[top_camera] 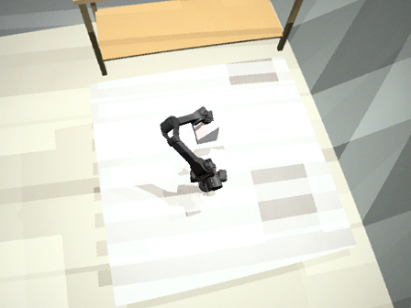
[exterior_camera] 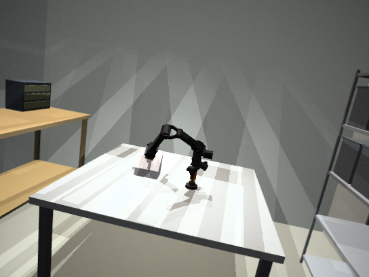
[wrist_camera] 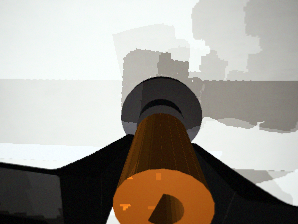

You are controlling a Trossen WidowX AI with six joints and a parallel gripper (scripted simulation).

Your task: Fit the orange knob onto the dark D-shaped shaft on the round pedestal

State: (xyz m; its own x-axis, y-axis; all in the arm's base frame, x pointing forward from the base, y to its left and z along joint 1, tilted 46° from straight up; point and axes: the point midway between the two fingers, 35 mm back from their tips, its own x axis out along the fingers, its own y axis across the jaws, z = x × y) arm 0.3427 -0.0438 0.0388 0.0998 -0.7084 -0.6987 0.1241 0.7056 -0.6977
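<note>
Right now my gripper tip is 20 mm below the orange knob. The rest, counted from my gripper tip: dark round pedestal 40 mm below.
</note>
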